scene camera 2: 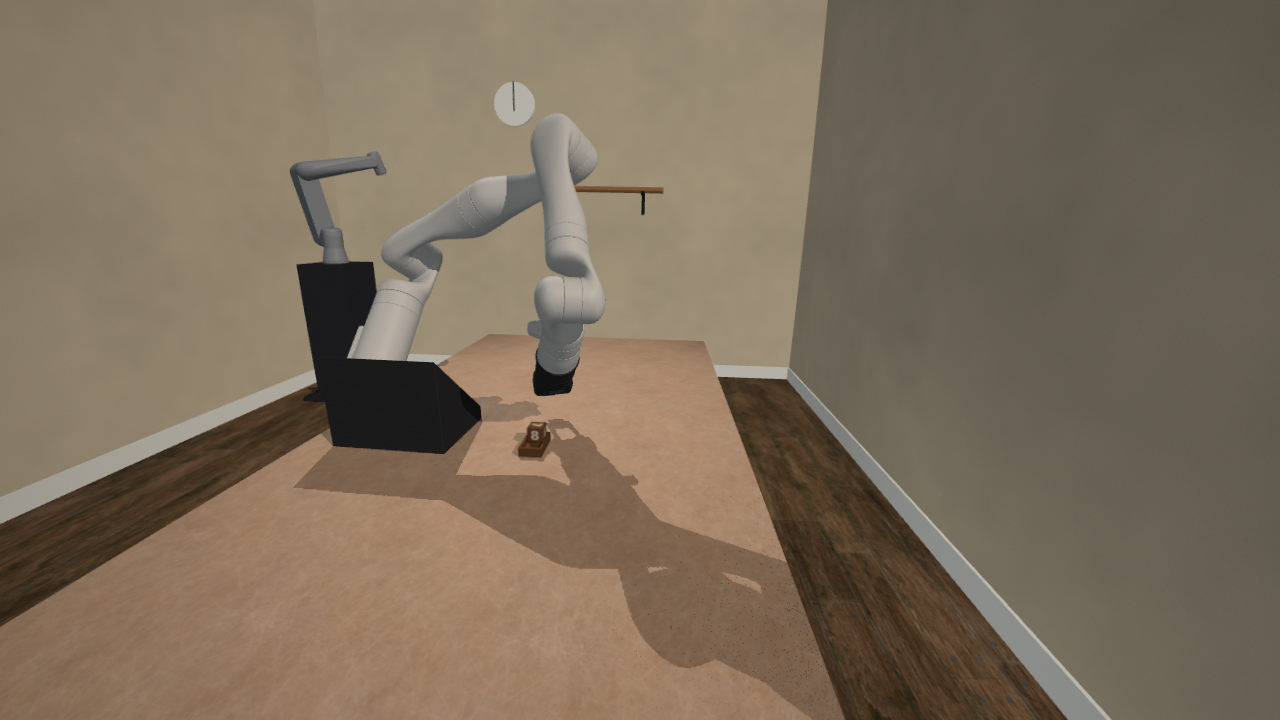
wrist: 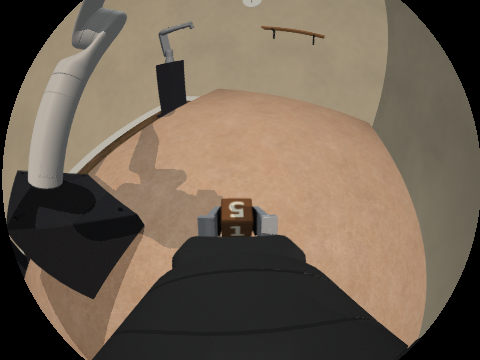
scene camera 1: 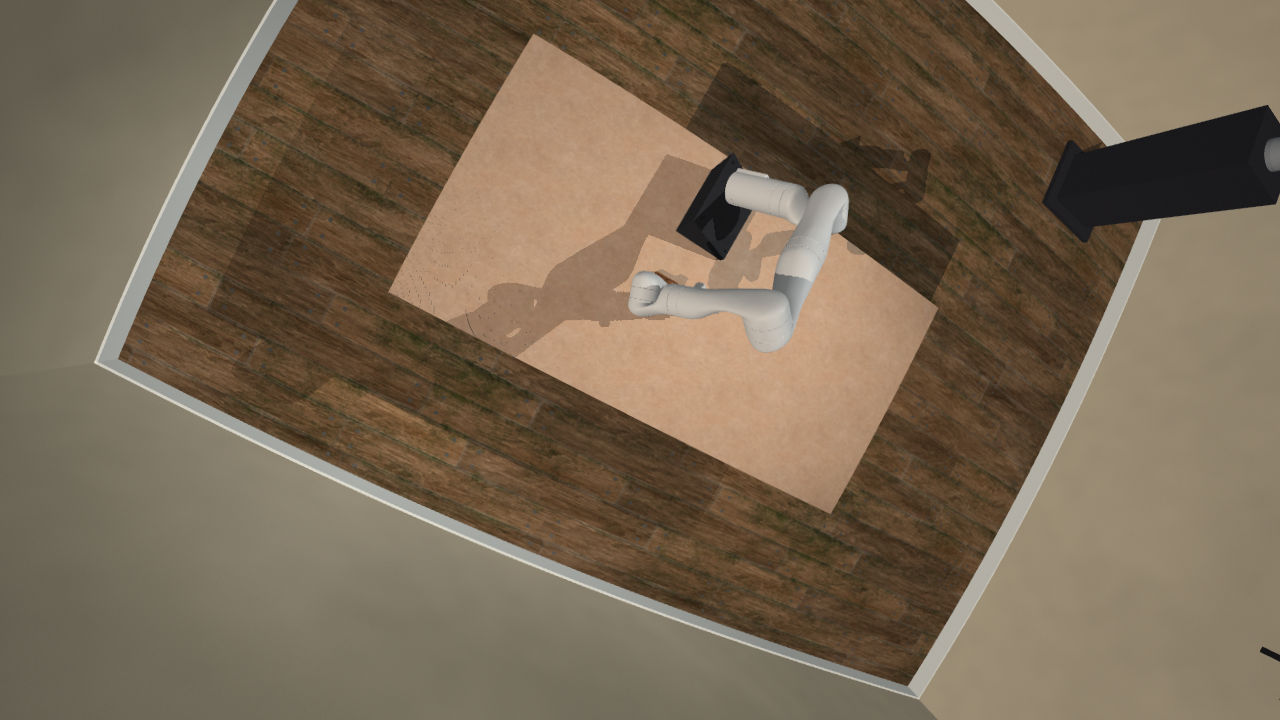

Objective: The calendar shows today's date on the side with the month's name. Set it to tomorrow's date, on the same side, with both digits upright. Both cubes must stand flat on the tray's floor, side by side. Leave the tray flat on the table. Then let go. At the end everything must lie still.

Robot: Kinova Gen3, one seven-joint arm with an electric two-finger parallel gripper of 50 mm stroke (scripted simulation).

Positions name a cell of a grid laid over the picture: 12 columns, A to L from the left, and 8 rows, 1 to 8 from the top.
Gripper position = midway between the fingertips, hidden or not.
I see my gripper (scene camera 2: F5).
My gripper also shows in the wrist view (wrist: F5).
